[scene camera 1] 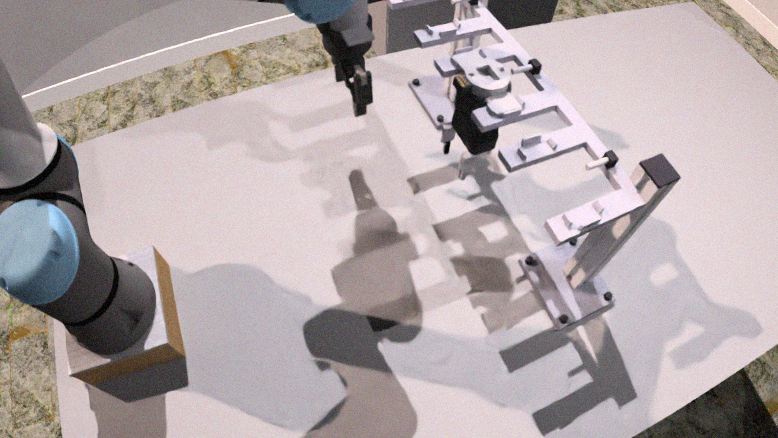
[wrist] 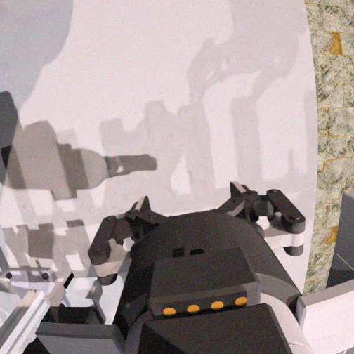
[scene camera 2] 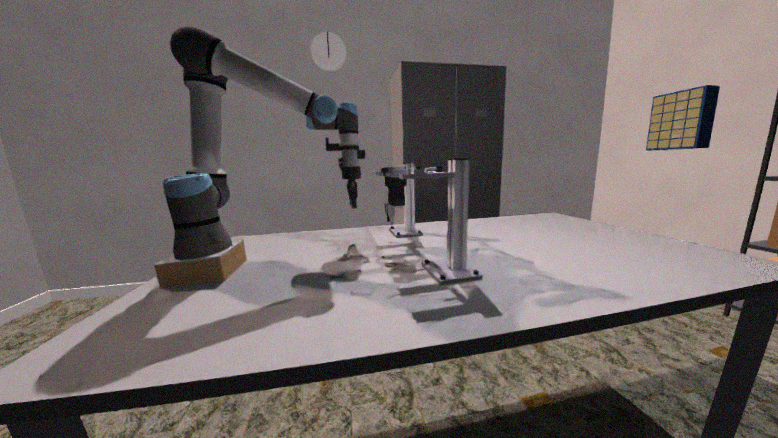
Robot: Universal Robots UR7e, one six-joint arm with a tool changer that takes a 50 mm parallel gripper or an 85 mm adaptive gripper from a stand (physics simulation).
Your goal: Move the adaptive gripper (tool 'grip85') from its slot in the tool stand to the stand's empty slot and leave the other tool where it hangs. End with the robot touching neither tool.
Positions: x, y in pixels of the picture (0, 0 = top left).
A parallel gripper (scene camera 1: 482, 81): 66 cm from the lens. A tool stand (scene camera 1: 565, 275) is 86 cm from the lens. The marked spots on the tool stand and the parallel gripper are 37 cm apart.
